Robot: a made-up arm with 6 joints. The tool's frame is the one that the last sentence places.
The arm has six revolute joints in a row. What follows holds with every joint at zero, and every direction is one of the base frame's. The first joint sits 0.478 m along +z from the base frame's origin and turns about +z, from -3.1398 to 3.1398 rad. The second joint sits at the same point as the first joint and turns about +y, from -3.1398 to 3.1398 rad. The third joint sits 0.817 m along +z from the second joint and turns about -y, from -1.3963 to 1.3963 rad. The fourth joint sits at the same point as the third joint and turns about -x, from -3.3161 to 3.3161 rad. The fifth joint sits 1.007 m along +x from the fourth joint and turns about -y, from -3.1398 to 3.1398 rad. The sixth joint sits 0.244 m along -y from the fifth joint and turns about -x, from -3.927 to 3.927 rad. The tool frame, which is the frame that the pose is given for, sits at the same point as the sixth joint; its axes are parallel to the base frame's.
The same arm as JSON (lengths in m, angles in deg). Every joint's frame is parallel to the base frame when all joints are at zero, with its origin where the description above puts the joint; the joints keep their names.
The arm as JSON. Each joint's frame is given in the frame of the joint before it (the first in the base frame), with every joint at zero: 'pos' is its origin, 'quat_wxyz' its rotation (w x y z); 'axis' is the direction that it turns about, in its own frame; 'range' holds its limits. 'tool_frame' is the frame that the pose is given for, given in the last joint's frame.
{
  "length_unit": "m",
  "angle_unit": "deg",
  "joints": [
    {
      "joint": "joint 1",
      "pos": [
        0.0,
        0.0,
        0.478
      ],
      "quat_wxyz": [
        1.0,
        0.0,
        0.0,
        0.0
      ],
      "axis": [
        0.0,
        0.0,
        1.0
      ],
      "range": [
        -179.9,
        179.9
      ]
    },
    {
      "joint": "joint 2",
      "pos": [
        0.0,
        0.0,
        0.0
      ],
      "quat_wxyz": [
        1.0,
        0.0,
        0.0,
        0.0
      ],
      "axis": [
        0.0,
        1.0,
        0.0
      ],
      "range": [
        -179.9,
        179.9
      ]
    },
    {
      "joint": "joint 3",
      "pos": [
        0.0,
        0.0,
        0.817
      ],
      "quat_wxyz": [
        1.0,
        0.0,
        0.0,
        0.0
      ],
      "axis": [
        0.0,
        -1.0,
        0.0
      ],
      "range": [
        -80.0,
        80.0
      ]
    },
    {
      "joint": "joint 4",
      "pos": [
        0.0,
        0.0,
        0.0
      ],
      "quat_wxyz": [
        1.0,
        0.0,
        0.0,
        0.0
      ],
      "axis": [
        -1.0,
        0.0,
        0.0
      ],
      "range": [
        -190.0,
        190.0
      ]
    },
    {
      "joint": "joint 5",
      "pos": [
        1.007,
        0.0,
        0.0
      ],
      "quat_wxyz": [
        1.0,
        0.0,
        0.0,
        0.0
      ],
      "axis": [
        0.0,
        -1.0,
        0.0
      ],
      "range": [
        -179.9,
        179.9
      ]
    },
    {
      "joint": "joint 6",
      "pos": [
        0.0,
        -0.244,
        0.0
      ],
      "quat_wxyz": [
        1.0,
        0.0,
        0.0,
        0.0
      ],
      "axis": [
        -1.0,
        0.0,
        0.0
      ],
      "range": [
        -225.0,
        225.0
      ]
    }
  ],
  "tool_frame": {
    "pos": [
      0.0,
      0.0,
      0.0
    ],
    "quat_wxyz": [
      1.0,
      0.0,
      0.0,
      0.0
    ]
  }
}

